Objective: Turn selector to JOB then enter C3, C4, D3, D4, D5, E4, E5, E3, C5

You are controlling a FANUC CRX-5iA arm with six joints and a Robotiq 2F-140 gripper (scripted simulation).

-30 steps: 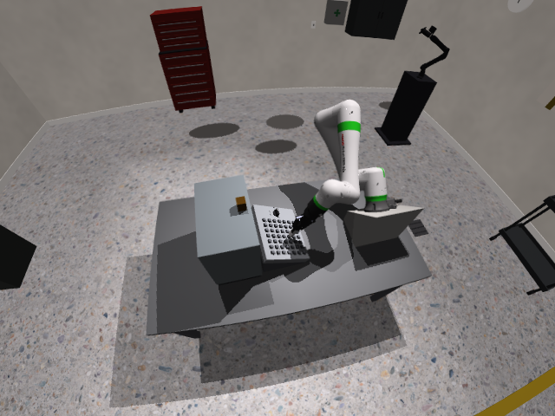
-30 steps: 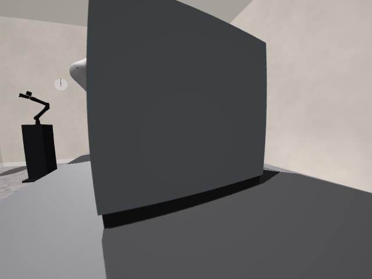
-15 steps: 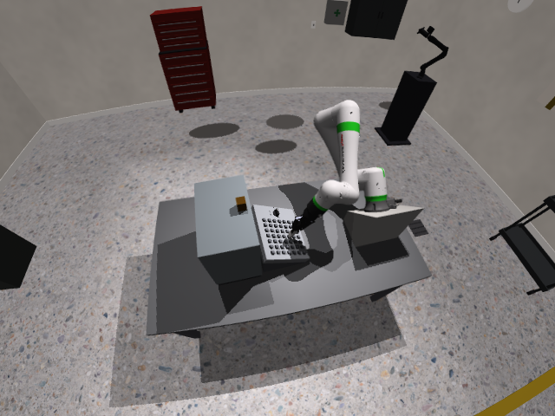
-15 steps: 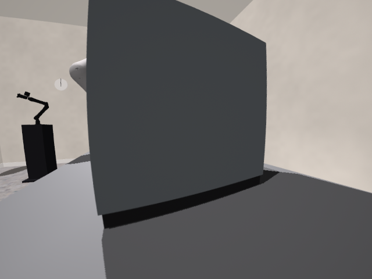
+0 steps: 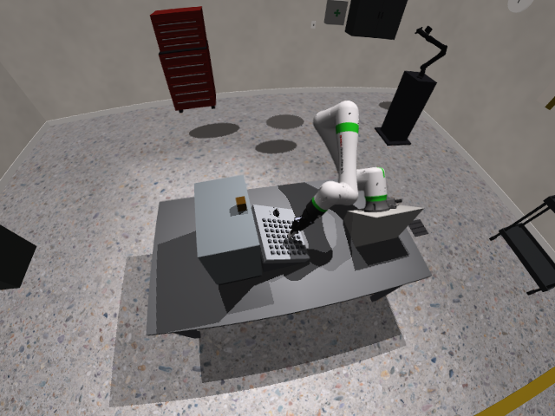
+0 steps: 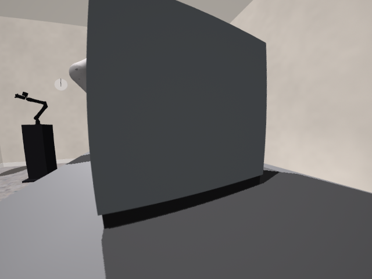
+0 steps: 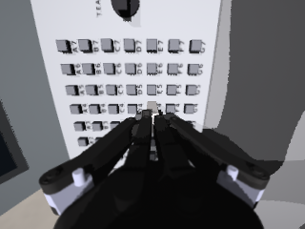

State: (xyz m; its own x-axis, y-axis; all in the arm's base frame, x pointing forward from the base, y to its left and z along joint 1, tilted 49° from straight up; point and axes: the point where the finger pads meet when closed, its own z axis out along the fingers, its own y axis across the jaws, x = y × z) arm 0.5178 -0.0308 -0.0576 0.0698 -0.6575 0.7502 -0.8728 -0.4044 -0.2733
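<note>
The key is 4 cm ahead of my hand, 4 cm to the left of it and 1 cm below it. From my hand the other things lie so: white keypad panel (7 cm ahead, 4 cm to the right, 5 cm below); then black selector knob (6 cm ahead, 16 cm to the right).
</note>
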